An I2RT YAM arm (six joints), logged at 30 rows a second.
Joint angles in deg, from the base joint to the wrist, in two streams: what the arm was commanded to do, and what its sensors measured. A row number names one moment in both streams.
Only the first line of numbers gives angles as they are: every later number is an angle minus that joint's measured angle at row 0.
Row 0, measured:
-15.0 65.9 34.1 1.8 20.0 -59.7
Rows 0 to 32, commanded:
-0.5 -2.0 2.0 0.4 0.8 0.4
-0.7 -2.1 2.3 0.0 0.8 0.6
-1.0 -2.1 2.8 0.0 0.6 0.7
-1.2 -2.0 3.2 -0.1 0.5 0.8
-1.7 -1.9 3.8 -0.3 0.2 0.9
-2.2 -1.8 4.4 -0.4 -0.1 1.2
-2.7 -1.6 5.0 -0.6 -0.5 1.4
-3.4 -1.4 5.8 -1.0 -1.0 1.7
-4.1 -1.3 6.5 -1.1 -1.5 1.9
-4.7 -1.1 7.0 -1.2 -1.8 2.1
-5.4 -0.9 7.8 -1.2 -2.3 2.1
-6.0 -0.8 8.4 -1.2 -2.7 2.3
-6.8 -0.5 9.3 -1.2 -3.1 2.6
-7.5 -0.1 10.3 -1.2 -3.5 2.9
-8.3 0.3 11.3 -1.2 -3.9 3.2
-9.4 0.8 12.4 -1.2 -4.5 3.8
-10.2 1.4 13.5 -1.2 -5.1 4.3
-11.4 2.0 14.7 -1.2 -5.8 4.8
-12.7 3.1 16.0 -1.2 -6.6 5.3
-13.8 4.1 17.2 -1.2 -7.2 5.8
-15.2 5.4 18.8 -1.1 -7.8 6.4
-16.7 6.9 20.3 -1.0 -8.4 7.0
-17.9 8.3 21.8 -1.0 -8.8 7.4
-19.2 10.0 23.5 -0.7 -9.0 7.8
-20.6 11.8 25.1 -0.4 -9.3 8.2
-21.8 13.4 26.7 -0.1 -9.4 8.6
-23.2 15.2 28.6 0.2 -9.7 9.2
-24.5 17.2 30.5 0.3 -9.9 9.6
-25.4 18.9 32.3 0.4 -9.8 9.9
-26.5 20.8 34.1 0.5 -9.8 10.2
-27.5 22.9 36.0 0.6 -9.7 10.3
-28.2 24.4 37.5 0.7 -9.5 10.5
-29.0 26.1 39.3 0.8 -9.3 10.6
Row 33, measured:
-27.5 23.3 35.0 -0.3 -9.0 7.8
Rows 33 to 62, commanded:
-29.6 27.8 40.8 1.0 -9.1 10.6
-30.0 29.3 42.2 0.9 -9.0 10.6
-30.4 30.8 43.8 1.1 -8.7 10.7
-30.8 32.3 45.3 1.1 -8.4 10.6
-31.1 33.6 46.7 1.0 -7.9 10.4
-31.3 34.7 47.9 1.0 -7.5 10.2
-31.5 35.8 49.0 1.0 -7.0 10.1
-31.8 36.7 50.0 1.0 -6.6 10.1
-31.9 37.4 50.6 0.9 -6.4 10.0
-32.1 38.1 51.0 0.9 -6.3 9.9
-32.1 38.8 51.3 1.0 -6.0 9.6
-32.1 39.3 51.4 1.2 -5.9 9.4
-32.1 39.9 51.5 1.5 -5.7 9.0
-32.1 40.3 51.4 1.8 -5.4 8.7
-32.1 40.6 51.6 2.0 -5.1 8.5
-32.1 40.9 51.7 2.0 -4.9 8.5
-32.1 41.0 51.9 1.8 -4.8 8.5
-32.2 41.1 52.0 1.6 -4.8 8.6
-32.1 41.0 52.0 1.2 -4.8 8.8
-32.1 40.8 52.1 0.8 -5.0 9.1
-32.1 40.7 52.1 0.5 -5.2 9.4
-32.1 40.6 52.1 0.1 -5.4 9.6
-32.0 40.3 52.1 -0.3 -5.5 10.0
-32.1 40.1 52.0 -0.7 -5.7 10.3
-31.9 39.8 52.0 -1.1 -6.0 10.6
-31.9 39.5 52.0 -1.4 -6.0 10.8
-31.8 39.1 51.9 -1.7 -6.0 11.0
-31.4 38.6 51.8 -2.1 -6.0 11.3
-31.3 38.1 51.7 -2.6 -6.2 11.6
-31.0 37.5 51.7 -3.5 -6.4 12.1
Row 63, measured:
-31.7 40.7 49.6 -1.6 -6.2 9.5
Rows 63 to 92, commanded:
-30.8 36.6 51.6 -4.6 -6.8 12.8
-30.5 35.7 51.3 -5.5 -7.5 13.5
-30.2 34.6 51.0 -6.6 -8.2 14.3
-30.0 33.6 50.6 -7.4 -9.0 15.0
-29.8 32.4 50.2 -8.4 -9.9 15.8
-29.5 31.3 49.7 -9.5 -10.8 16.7
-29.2 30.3 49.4 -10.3 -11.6 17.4
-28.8 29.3 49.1 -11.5 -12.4 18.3
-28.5 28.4 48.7 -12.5 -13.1 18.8
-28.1 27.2 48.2 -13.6 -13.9 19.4
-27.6 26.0 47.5 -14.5 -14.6 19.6
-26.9 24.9 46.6 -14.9 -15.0 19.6
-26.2 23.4 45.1 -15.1 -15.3 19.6
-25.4 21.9 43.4 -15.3 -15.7 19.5
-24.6 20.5 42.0 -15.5 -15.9 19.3
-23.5 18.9 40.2 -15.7 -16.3 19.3
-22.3 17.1 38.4 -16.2 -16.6 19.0
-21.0 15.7 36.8 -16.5 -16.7 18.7
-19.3 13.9 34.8 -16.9 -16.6 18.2
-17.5 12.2 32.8 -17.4 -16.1 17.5
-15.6 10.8 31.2 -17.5 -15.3 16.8
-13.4 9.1 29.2 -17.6 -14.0 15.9
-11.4 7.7 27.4 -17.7 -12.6 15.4
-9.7 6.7 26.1 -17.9 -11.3 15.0
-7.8 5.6 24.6 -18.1 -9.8 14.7
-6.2 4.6 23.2 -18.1 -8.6 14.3
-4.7 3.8 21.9 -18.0 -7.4 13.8
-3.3 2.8 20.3 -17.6 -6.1 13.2
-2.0 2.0 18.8 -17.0 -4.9 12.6
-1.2 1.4 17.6 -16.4 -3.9 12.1
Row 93, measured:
-2.9 4.0 19.3 -17.2 -9.4 14.1
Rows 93 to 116, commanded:
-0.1 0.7 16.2 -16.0 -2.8 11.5
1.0 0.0 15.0 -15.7 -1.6 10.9
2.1 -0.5 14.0 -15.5 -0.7 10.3
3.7 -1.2 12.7 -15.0 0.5 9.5
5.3 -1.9 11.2 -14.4 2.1 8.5
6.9 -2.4 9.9 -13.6 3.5 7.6
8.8 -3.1 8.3 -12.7 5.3 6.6
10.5 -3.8 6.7 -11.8 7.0 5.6
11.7 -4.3 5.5 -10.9 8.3 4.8
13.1 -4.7 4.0 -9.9 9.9 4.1
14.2 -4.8 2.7 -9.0 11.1 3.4
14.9 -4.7 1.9 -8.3 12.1 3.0
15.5 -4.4 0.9 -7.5 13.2 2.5
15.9 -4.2 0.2 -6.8 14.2 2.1
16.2 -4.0 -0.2 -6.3 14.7 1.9
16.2 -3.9 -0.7 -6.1 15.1 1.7
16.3 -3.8 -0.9 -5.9 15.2 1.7
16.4 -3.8 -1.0 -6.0 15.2 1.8
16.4 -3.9 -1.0 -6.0 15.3 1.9
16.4 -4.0 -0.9 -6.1 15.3 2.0
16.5 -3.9 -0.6 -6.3 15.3 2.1
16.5 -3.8 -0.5 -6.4 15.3 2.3
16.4 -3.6 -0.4 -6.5 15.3 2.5
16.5 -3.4 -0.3 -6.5 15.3 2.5
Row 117, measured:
16.1 -3.6 -1.5 -8.5 13.1 2.8
